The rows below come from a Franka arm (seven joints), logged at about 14 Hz.
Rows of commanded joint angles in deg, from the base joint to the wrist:
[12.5 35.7 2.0 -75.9 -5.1 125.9 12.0]
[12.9 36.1 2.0 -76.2 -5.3 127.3 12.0]
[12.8 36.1 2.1 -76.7 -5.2 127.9 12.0]
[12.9 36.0 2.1 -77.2 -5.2 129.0 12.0]
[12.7 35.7 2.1 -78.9 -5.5 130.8 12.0]
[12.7 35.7 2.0 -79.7 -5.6 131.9 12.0]
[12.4 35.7 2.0 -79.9 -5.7 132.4 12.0]
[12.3 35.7 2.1 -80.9 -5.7 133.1 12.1]
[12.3 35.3 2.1 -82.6 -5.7 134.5 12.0]
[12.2 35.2 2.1 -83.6 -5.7 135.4 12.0]
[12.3 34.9 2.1 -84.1 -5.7 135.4 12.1]
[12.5 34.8 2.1 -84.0 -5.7 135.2 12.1]
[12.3 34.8 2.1 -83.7 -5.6 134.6 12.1]
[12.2 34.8 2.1 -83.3 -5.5 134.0 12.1]
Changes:
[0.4 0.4 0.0 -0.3 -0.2 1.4 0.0]
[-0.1 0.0 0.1 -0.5 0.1 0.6 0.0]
[0.1 -0.1 0.0 -0.5 0.0 1.1 0.0]
[-0.2 -0.3 0.0 -1.7 -0.3 1.8 0.0]
[0.0 0.0 -0.1 -0.8 -0.1 1.1 0.0]
[-0.3 0.0 0.0 -0.2 -0.1 0.5 0.0]
[-0.1 0.0 0.1 -1.0 0.0 0.7 0.1]
[0.0 -0.4 0.0 -1.7 0.0 1.4 -0.1]
[-0.1 -0.1 0.0 -1.0 0.0 0.9 0.0]
[0.1 -0.3 0.0 -0.5 0.0 0.0 0.1]
[0.2 -0.1 0.0 0.1 0.0 -0.2 0.0]
[-0.2 0.0 0.0 0.3 0.1 -0.6 0.0]
[-0.1 0.0 0.0 0.4 0.1 -0.6 0.0]

